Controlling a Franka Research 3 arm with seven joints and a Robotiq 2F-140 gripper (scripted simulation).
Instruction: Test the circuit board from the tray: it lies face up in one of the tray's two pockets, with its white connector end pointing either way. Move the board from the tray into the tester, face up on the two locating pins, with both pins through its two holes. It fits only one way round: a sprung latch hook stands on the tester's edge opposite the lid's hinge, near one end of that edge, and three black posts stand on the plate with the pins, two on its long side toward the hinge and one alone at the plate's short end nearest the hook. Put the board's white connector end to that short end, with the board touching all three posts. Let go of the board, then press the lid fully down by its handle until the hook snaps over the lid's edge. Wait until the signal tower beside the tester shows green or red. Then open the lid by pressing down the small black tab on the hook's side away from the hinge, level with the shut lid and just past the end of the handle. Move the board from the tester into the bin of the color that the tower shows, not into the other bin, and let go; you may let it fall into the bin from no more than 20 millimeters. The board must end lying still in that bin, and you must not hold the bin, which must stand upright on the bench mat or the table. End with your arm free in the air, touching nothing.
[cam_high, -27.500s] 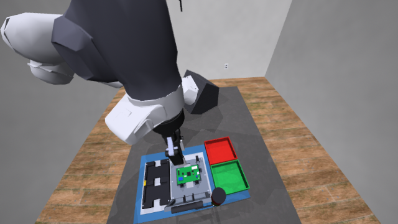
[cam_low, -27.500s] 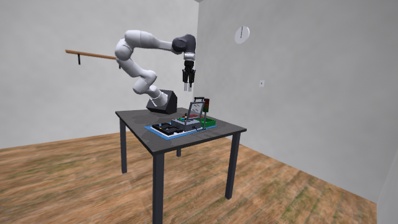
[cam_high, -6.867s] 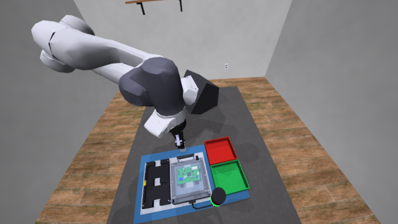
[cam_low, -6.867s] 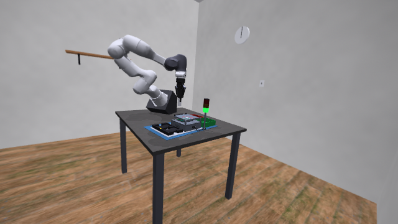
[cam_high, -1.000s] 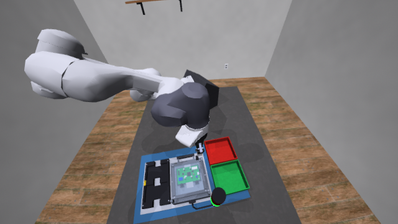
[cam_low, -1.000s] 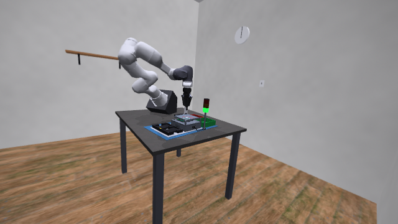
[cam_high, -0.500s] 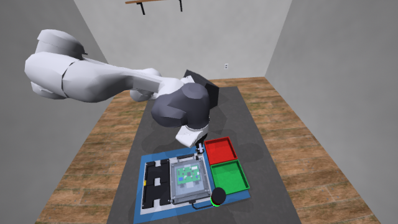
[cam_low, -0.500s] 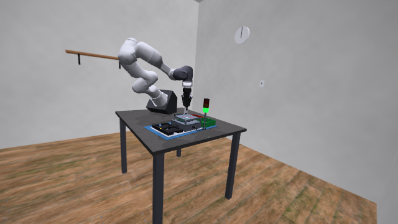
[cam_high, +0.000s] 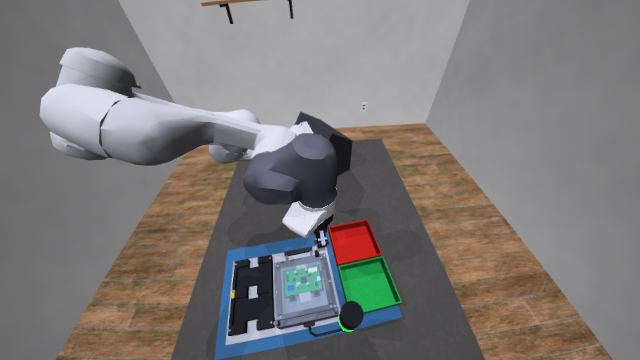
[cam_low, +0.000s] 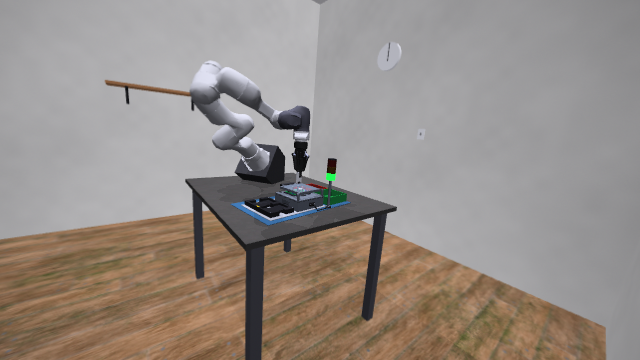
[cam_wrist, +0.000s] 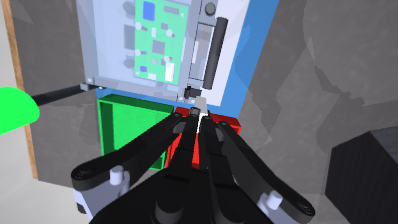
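Right now the latch hook is 40 mm below my hand, 20 mm to the right of it and 10 mm ahead of it. Round my hand: green circuit board: 80 mm to the right, 70 mm ahead, 50 mm below; clear lid: 80 mm to the right, 70 mm ahead, 40 mm below; dark plate: 80 mm to the right, 80 mm ahead, 60 mm below.
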